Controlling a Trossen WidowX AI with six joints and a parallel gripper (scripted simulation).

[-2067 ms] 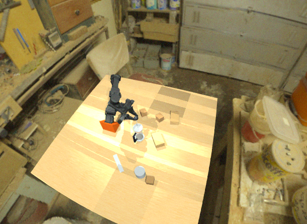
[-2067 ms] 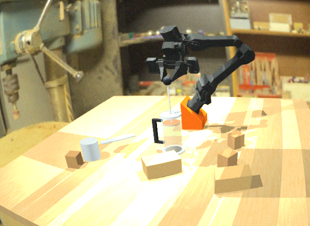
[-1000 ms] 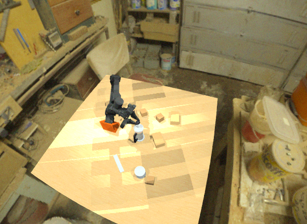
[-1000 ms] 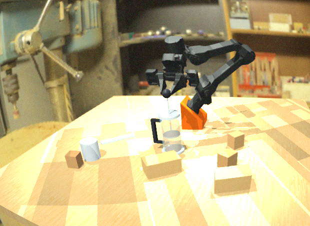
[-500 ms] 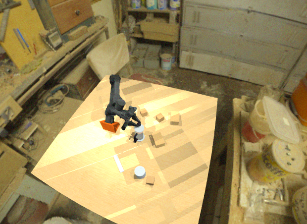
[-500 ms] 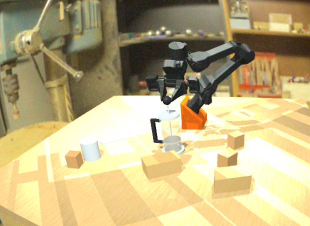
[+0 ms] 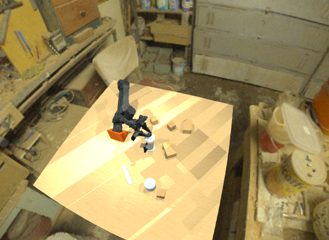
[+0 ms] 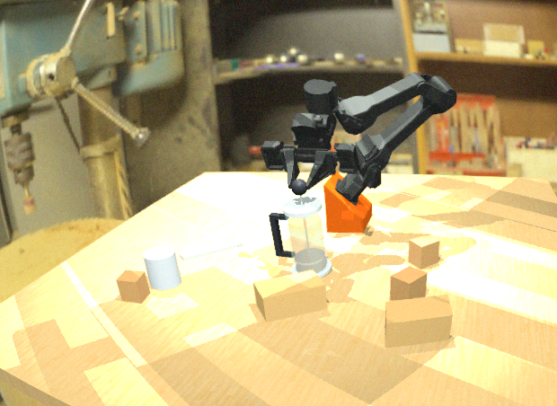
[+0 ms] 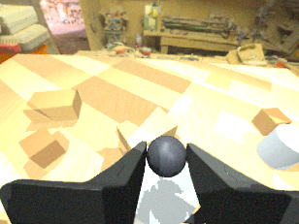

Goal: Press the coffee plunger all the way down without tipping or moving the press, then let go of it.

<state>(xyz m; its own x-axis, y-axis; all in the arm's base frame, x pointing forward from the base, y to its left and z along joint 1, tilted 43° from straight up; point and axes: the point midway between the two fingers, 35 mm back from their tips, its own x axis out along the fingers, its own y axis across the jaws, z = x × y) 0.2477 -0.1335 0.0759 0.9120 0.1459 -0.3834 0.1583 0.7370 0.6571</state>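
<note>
Right now my gripper tip is 90 mm above the glass coffee press, 20 mm past it and 10 mm to the left of it. Round my gripper tip: white bar (240 mm to the right, 180 mm below, 130 mm behind).
</note>
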